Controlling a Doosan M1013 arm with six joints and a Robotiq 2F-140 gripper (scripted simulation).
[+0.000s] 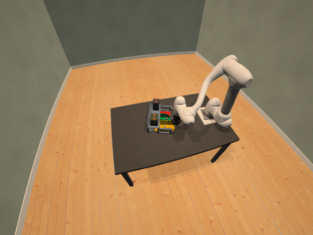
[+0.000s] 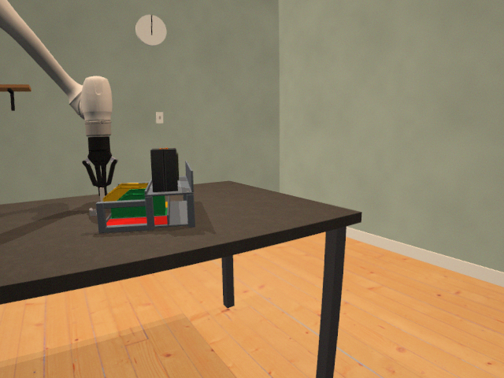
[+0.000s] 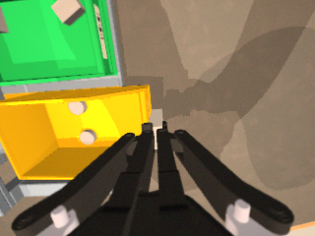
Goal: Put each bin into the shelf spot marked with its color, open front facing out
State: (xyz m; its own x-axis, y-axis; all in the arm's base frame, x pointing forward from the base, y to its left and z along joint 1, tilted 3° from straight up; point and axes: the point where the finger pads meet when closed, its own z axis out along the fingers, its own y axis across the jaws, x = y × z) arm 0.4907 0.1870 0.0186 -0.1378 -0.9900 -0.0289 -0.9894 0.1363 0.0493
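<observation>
The yellow bin is 90 mm ahead of my hand and 10 mm to the right of it. From my hand the other things lie so: green bin: 130 mm ahead, 140 mm to the right, 10 mm below.
</observation>
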